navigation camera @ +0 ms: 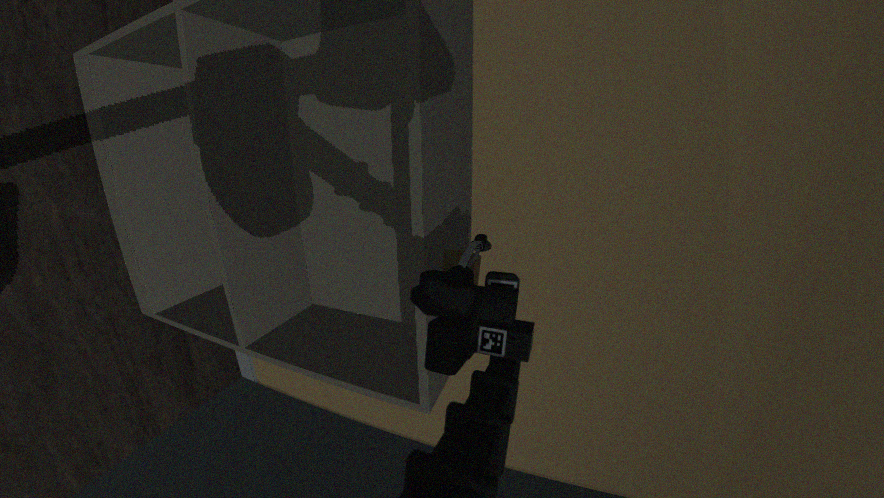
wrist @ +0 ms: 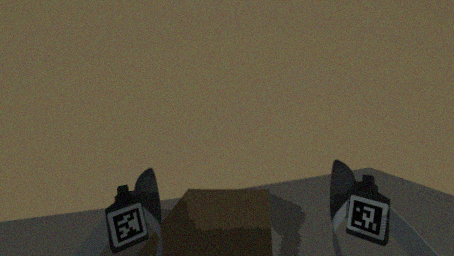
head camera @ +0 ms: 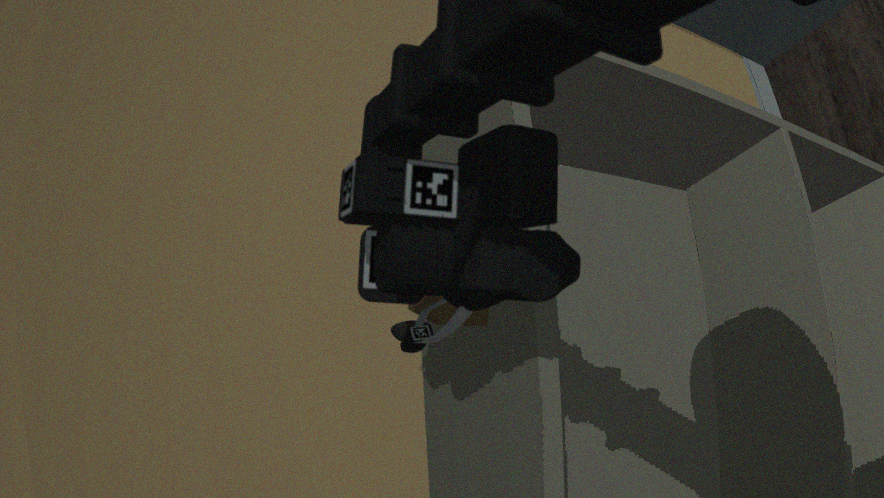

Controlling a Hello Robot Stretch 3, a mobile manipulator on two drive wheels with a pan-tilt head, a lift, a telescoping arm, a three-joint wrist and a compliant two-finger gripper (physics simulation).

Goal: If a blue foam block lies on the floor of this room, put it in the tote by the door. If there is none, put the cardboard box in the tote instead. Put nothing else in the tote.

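Places are measured from the robot's base along level axes (x ahead, y left, z up), in metres.
Pixels of known places: gripper, between the fingertips: [navigation camera: 480, 275].
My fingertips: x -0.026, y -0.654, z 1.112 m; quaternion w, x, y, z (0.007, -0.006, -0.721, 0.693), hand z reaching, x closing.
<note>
For each thing: its top centre in the pictures, then the offset to it from my fingertips. "pt": a spot on its surface instead. Level surfaces: height alone.
- brown cardboard box, centre of its top: [head camera: 424, 286] [navigation camera: 474, 269] 0.017 m ahead, 0.046 m left, 0.002 m down
- grey shelf unit, a spot on its surface: [head camera: 482, 426] [navigation camera: 448, 193] pt 0.152 m ahead, 0.092 m left, 0.052 m down
- Brown wood floor, height of its surface: 1.112 m down
The brown cardboard box [head camera: 476, 317] [navigation camera: 450, 258] [wrist: 225, 215] stands on top of the grey shelf unit [head camera: 482, 426] [navigation camera: 446, 179] [wrist: 45, 237], near the wall. In the wrist view it is low in the middle, between the two fingers, with a gap on each side. My gripper [head camera: 411, 335] [navigation camera: 481, 242] [wrist: 242, 185] is open around the box. In the head and navigation views the wrist hides part of the box and one finger. No blue foam block and no tote show in these views.
A yellow-brown wall [head camera: 216, 247] [navigation camera: 680, 235] [wrist: 225, 90] stands close behind the shelf unit and the fingers. Open compartments face the robot, with its shadow over them. Brown wood floor [head camera: 835, 80] [navigation camera: 55, 371] and a dark blue-grey surface [navigation camera: 247, 445] lie beyond the unit.
</note>
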